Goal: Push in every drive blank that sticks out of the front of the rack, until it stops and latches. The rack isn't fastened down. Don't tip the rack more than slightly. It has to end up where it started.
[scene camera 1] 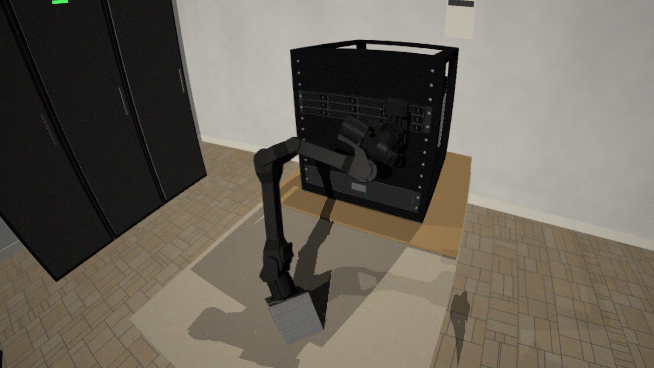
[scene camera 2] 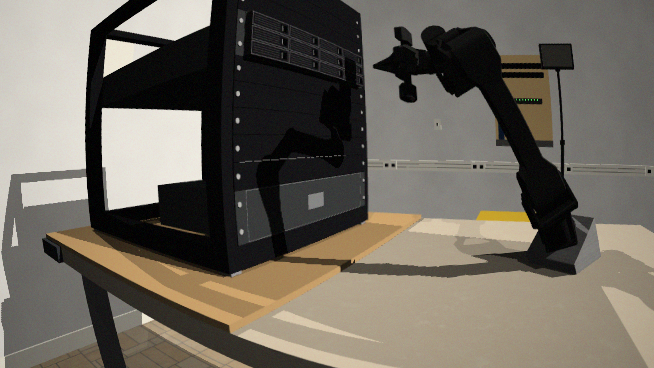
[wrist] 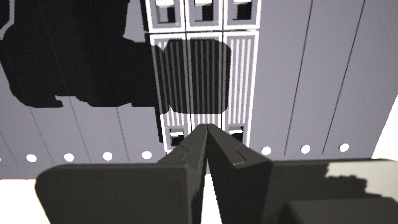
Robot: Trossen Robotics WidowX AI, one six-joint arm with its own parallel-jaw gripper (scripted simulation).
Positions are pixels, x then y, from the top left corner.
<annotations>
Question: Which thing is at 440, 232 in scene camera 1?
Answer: A tan wooden board.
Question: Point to a drive blank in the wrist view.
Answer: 239, 49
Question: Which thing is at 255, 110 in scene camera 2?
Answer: A black rack.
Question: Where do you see a black rack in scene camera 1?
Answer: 402, 191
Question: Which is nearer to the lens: the drive blank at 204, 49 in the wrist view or the black rack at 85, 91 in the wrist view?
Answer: The drive blank.
</annotations>
